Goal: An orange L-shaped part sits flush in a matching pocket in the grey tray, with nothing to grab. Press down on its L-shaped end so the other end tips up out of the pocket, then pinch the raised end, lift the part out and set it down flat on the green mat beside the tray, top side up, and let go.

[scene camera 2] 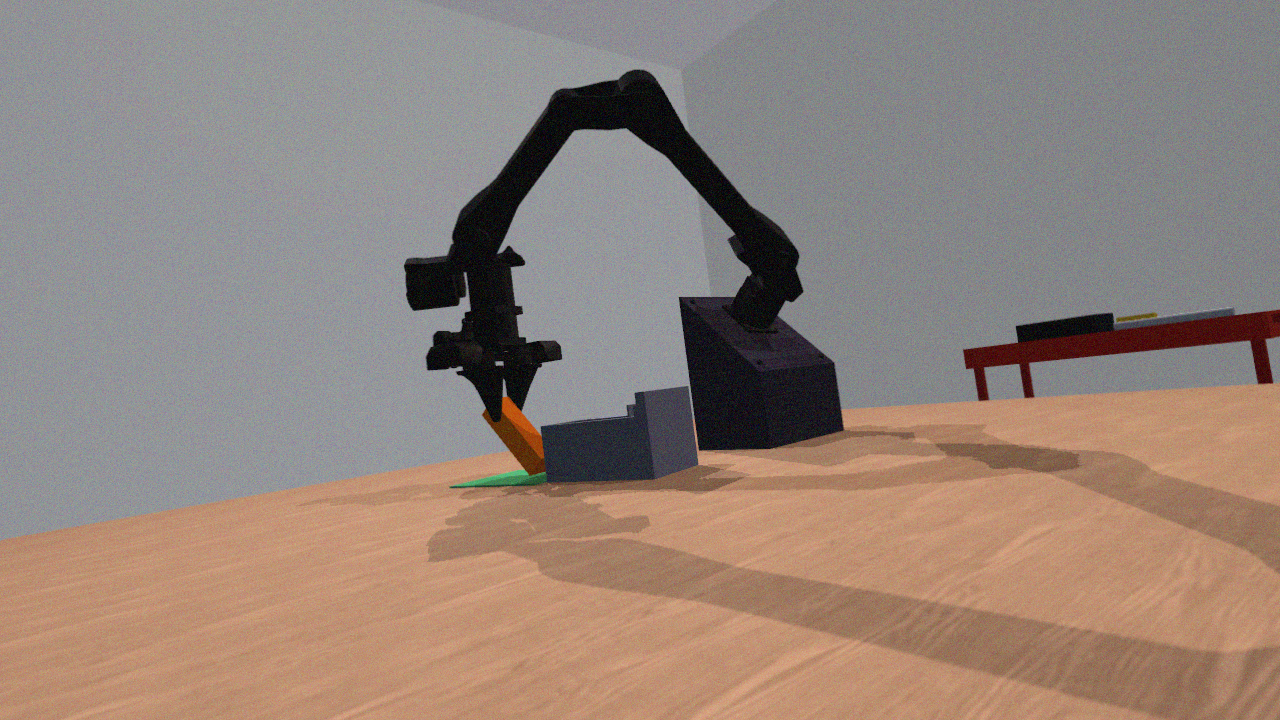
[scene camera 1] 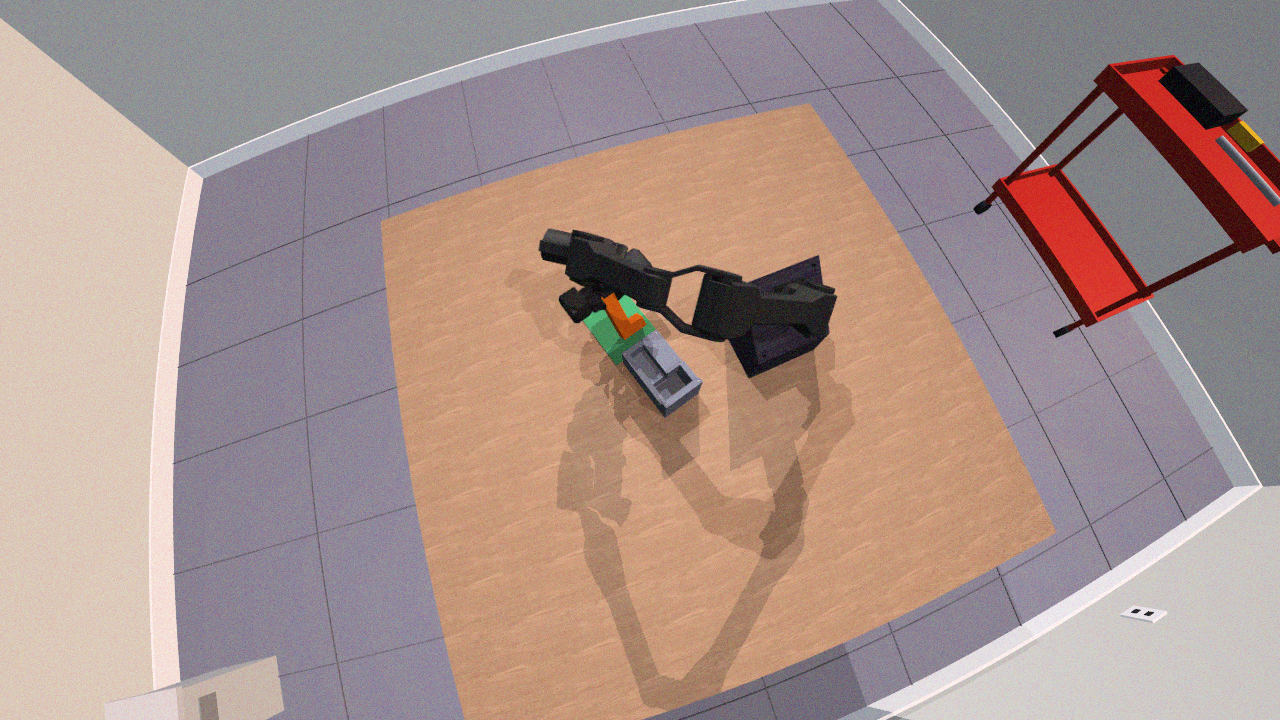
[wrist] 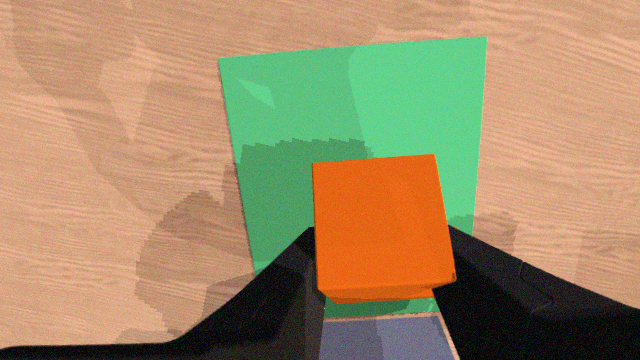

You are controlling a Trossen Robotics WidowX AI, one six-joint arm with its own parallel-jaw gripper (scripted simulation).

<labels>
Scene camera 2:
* gripper
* orange L-shaped part: held by the gripper
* green mat
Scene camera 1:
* gripper
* orange L-shaped part
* green mat
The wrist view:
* gripper
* orange L-shaped part
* green mat
</labels>
